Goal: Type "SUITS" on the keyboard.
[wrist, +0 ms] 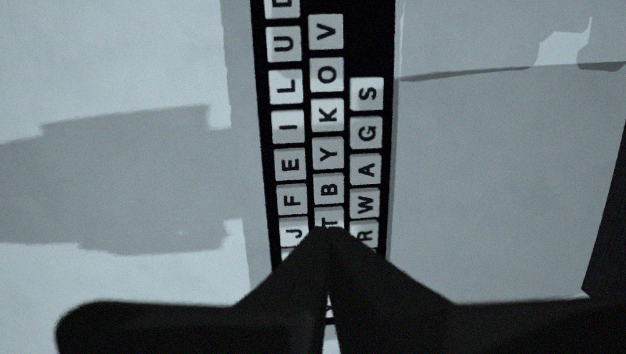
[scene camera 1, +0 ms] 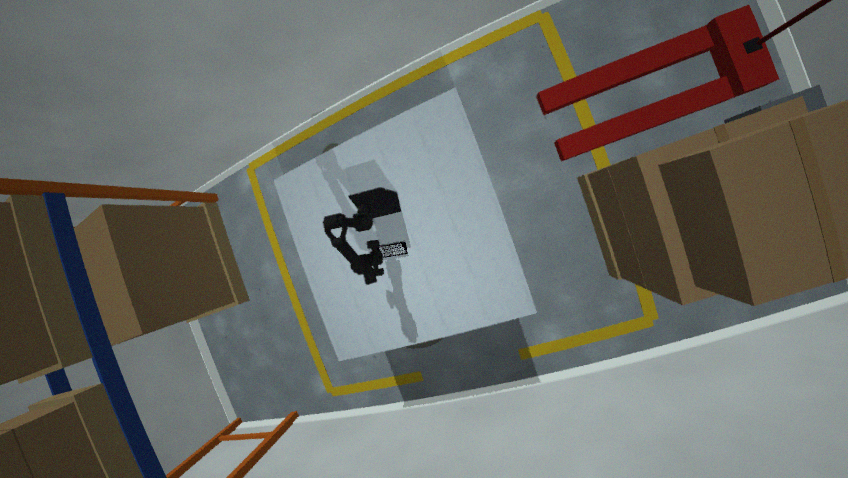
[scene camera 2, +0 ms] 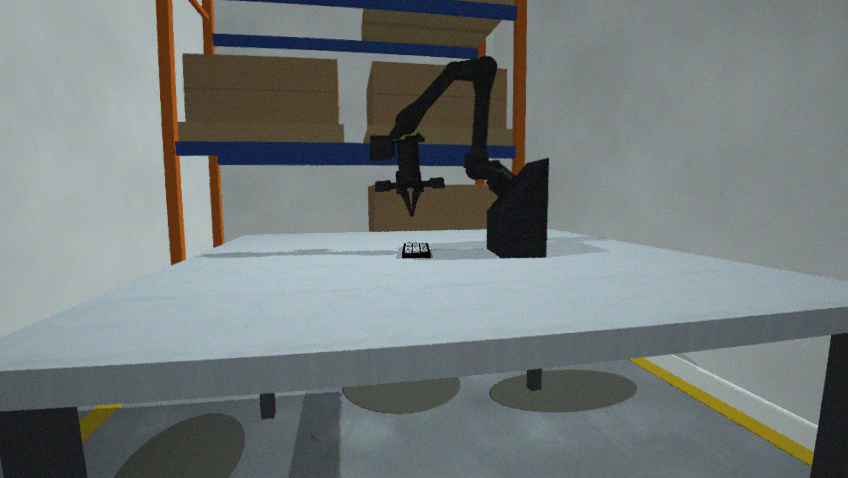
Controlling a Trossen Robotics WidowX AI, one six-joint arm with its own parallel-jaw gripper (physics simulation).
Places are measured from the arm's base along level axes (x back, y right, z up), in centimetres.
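Pixels of known places: gripper, fingertip midpoint: (wrist: 326, 239) (scene camera 1: 381, 254) (scene camera 2: 412, 216); arm's base, link origin: (scene camera 1: 364, 206) (scene camera 2: 510, 187).
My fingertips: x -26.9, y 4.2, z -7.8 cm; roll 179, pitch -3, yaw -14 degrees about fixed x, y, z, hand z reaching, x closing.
For each thing: its top centre in the pictures, then the offset to it from my fingertips. Level surfaces: height alone.
- black keyboard, top centre: (wrist: 329, 181) (scene camera 2: 416, 245) (scene camera 1: 388, 250) dx +0.8, dy -1.3, dz -8.0 cm
- S key, top centre: (wrist: 367, 94) dx +3.7, dy +2.8, dz -8.0 cm
- U key, top centre: (wrist: 283, 44) dx +0.1, dy +6.1, dz -8.0 cm
- I key, top centre: (wrist: 288, 127) dx -0.6, dy +2.1, dz -8.0 cm
- T key, top centre: (wrist: 329, 223) dx +0.4, dy -3.8, dz -8.0 cm
- pale table, surface height: dz -9.8 cm
The black keyboard (scene camera 1: 393, 249) (scene camera 2: 416, 249) (wrist: 371, 45) with pale letter keys lies on the table; its rows run up and down in the wrist view. There the S key (wrist: 367, 93) is at the right, the U key (wrist: 284, 44) at the upper left, the I key (wrist: 288, 127) below it in the same row, and the T key (wrist: 329, 217) in the middle row, partly covered by my fingertips. My gripper (scene camera 2: 412, 213) (wrist: 326, 239) is shut and empty, pointing down. In scene camera 2 it hangs well above the keyboard. Some lower keys are hidden behind the fingers.
The arm's black base (scene camera 1: 380, 203) (scene camera 2: 517, 216) stands on the pale table (scene camera 1: 475, 237) (scene camera 2: 415, 308) beside the keyboard. Shadows of the arm fall across the table top. A rack with cardboard boxes (scene camera 2: 261, 92) stands behind, and a red pallet jack (scene camera 1: 745, 50) is on the floor.
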